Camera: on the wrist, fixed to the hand. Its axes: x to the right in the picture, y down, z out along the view.
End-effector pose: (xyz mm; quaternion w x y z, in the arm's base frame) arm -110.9 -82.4 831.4 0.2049 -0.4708 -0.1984 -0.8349
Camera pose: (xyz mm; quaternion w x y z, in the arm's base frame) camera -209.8 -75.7 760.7 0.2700 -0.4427 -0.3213 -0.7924
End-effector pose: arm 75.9 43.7 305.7 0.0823 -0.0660 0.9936 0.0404
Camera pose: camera 84.7 -30.4 402.0 0.0999 -0.0532 0.9879 -0.1060
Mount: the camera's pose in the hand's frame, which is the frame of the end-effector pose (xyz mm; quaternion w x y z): -15.6 -67.7 -100.0 0.9890 0.1474 -0.0088 -0.0004
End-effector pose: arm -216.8 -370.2 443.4 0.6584 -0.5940 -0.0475 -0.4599
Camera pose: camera -318.9 -435.5 454.9 0.7381 -0.4944 -0.1208 -0.4429
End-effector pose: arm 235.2 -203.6 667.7 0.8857 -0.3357 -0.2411 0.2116
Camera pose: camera 294.1 -307.6 644.6 0.9234 -0.1995 -0.2152 0.2474
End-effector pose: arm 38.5 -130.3 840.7 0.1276 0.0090 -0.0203 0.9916
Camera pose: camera 69.5 -64.5 743.0 0.1251 0.0364 0.1250 0.9836
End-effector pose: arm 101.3 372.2 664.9 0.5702 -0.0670 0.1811 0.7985
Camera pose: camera 160.0 341.0 562.8 0.5757 0.0247 0.2918 0.7634
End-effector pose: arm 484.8 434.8 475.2 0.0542 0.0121 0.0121 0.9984
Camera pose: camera 505.1 498.1 373.2 0.0523 0.0287 0.1587 0.9855
